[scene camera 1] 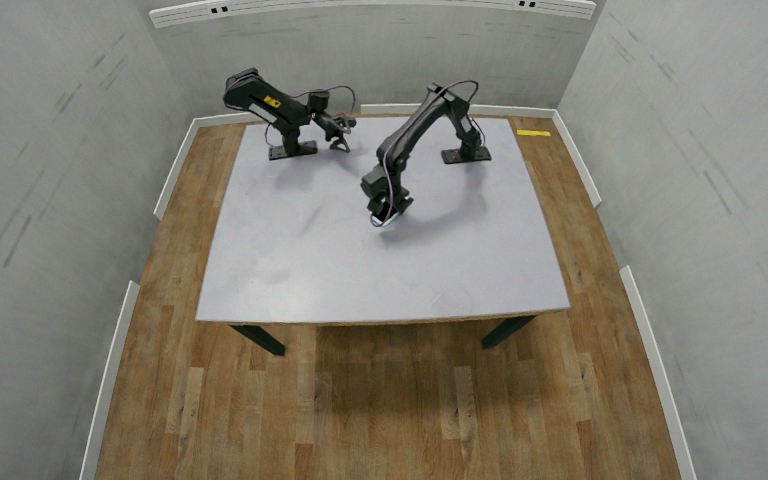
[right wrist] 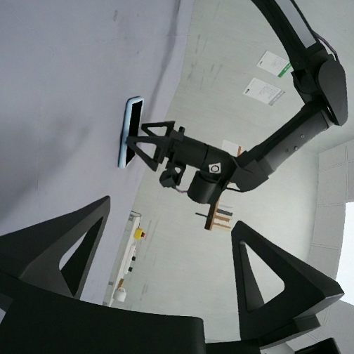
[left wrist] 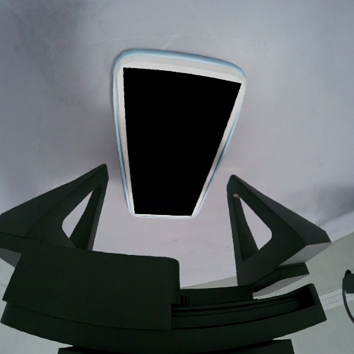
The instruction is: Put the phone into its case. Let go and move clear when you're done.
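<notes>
The phone (left wrist: 180,145) (right wrist: 134,117), with a black screen and white border, lies face up inside its light-blue case (left wrist: 117,125) (right wrist: 123,145). The case rim shows around the phone on every side in the left wrist view. In scene camera 1 the left arm hides most of both. My left gripper (left wrist: 169,175) (right wrist: 134,131) (scene camera 1: 389,208) is open, at the near end of the phone, with a gap between each finger and the case sides. My right gripper (right wrist: 175,216) (scene camera 1: 350,136) is open and empty, well away at the back left of the table.
The case rests on the pale table (scene camera 1: 317,271) (right wrist: 60,65), around the middle in scene camera 1. The left arm reaches over it from its base (scene camera 1: 466,155) at the back right. The right arm's base (scene camera 1: 292,150) stands at the back left. Walls enclose the back and sides.
</notes>
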